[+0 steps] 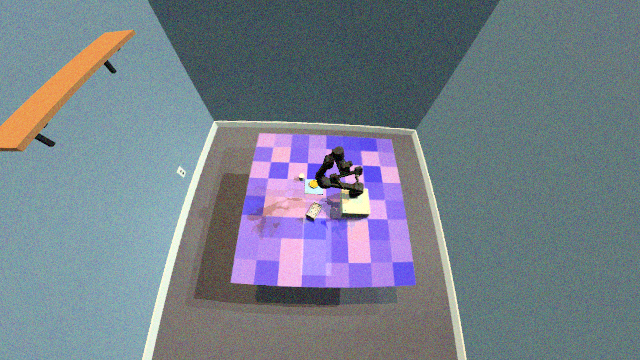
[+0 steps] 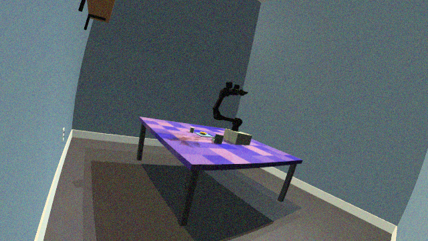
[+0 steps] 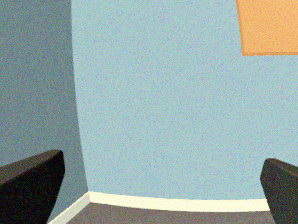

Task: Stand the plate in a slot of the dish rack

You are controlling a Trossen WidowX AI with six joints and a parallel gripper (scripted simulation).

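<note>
Right now the plate is 490 mm below my gripper tip, 260 mm to the right of it and 180 mm ahead of it. The rest, counted from my gripper tip: light blue square mat 500 mm below, 250 mm to the right, 180 mm ahead; then small cup 480 mm below, 330 mm to the right, 270 mm ahead; then dish rack 480 mm below, 190 mm ahead, 40 mm to the right.
</note>
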